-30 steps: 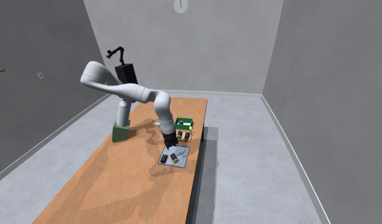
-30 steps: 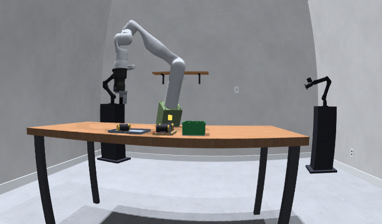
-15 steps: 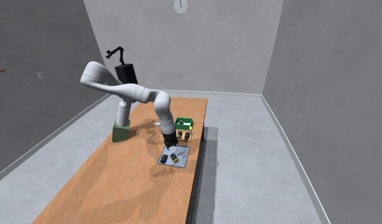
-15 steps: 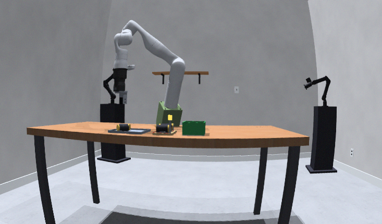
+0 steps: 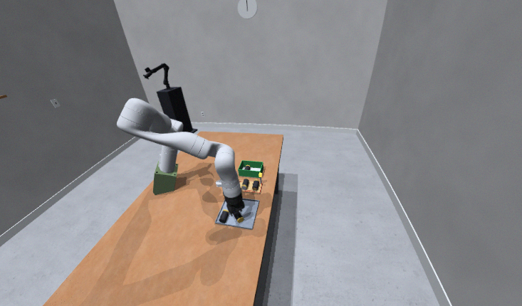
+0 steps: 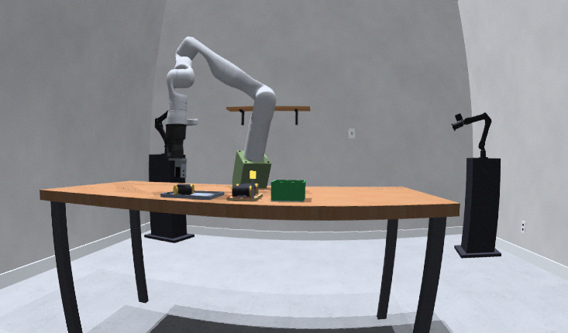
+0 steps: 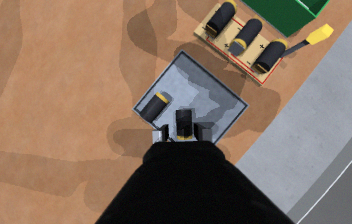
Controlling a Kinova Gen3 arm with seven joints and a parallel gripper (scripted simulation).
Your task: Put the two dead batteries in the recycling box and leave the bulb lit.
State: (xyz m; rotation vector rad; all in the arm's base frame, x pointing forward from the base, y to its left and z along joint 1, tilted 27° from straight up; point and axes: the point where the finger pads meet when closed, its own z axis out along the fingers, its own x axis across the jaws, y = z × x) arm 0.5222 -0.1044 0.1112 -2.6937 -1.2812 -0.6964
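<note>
My gripper is now 8 cm above the grey tray, 4 cm to the right of it and 2 cm past it. Round my hand: green recycling box: 36 cm to the left, 9 cm behind, 7 cm below.
</note>
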